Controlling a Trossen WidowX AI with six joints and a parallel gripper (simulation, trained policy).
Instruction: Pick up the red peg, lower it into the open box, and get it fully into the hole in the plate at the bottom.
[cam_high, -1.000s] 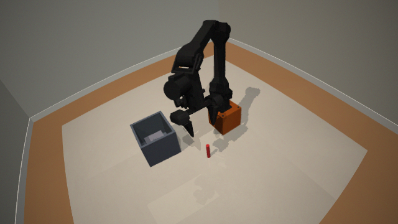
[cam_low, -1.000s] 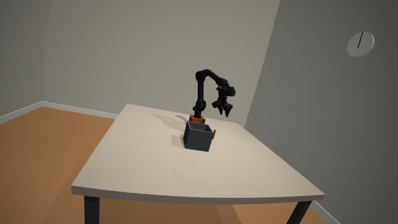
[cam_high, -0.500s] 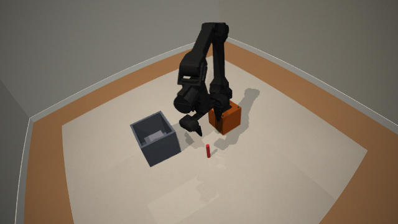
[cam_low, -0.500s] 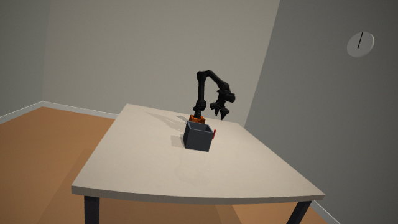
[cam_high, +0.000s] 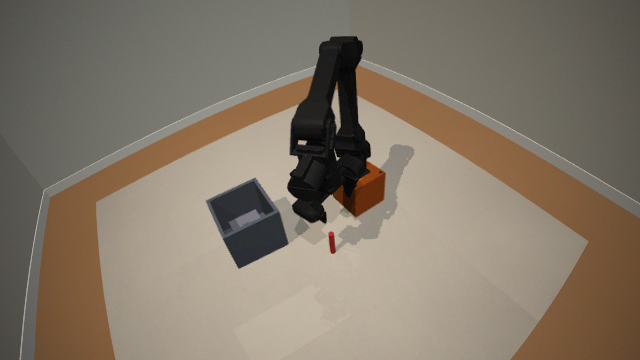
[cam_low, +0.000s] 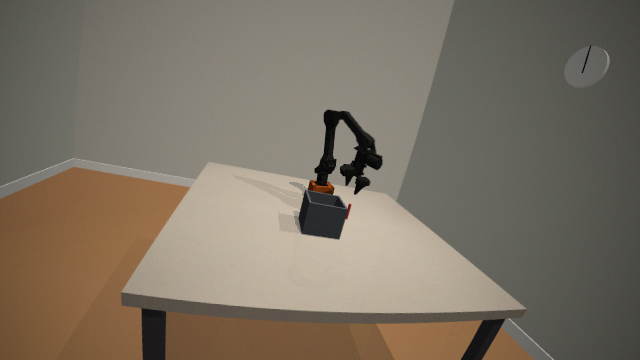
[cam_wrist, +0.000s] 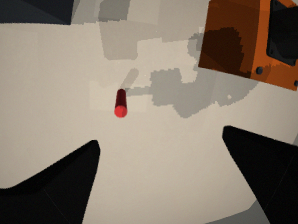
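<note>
The red peg lies 3 cm ahead of my gripper tip, 1 cm to the left of it and 11 cm below it. The rest, counted from my gripper tip: pale plate: 18 cm ahead, 18 cm to the right, 10 cm below.
</note>
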